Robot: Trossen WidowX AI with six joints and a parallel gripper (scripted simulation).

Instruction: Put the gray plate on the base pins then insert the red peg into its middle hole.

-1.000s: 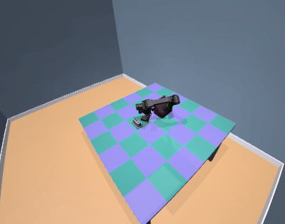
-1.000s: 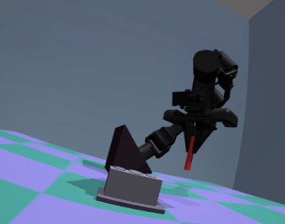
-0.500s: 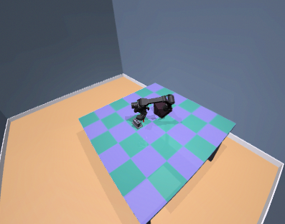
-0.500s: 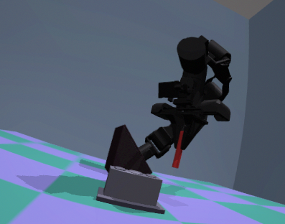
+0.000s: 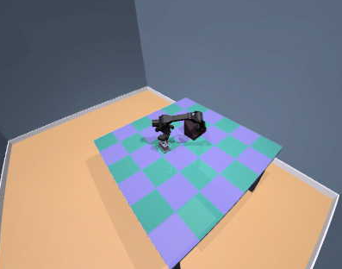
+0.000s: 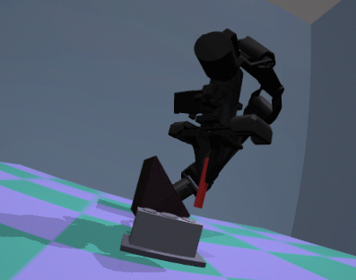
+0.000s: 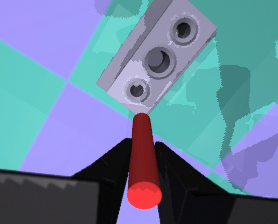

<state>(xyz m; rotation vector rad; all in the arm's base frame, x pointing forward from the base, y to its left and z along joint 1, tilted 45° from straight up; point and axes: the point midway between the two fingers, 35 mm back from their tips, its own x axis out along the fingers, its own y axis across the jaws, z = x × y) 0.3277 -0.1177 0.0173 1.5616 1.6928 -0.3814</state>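
Right now my gripper tip is 1 cm short of the gray plate, 4 cm to the left of it and 8 cm above it. The rest, counted from my gripper tip: red peg right at my gripper tip; then base 1 cm ahead, 4 cm to the right, 11 cm below.
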